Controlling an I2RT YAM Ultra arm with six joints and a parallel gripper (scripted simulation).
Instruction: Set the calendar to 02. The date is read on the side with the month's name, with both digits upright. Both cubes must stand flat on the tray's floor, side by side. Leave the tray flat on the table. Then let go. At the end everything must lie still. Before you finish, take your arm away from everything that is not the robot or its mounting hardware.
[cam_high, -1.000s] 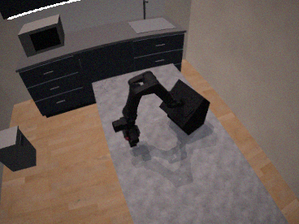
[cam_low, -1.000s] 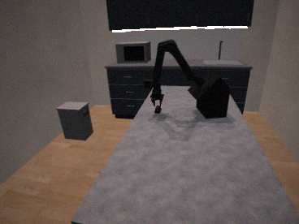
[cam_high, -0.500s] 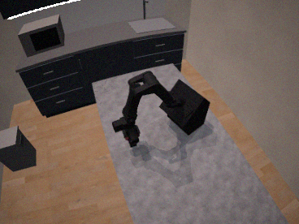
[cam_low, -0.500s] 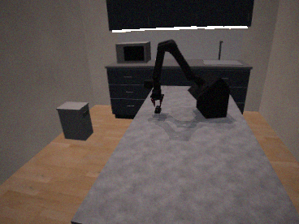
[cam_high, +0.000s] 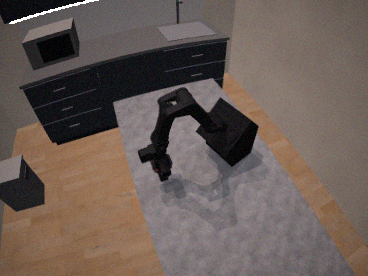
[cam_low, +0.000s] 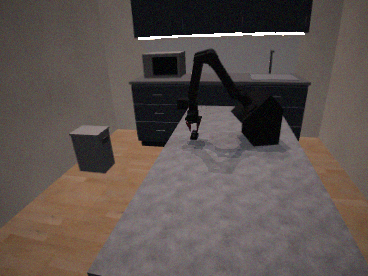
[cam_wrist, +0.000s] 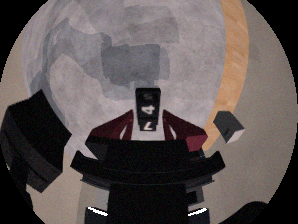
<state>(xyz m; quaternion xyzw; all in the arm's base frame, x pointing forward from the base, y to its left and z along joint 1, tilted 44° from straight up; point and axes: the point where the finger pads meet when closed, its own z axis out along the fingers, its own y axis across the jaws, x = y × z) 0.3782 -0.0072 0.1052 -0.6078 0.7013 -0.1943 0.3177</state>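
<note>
Now: hand 3 cm above the dark calendar cube. Also, from my hand: dark tray 5 cm below, 2 cm to the right.
</note>
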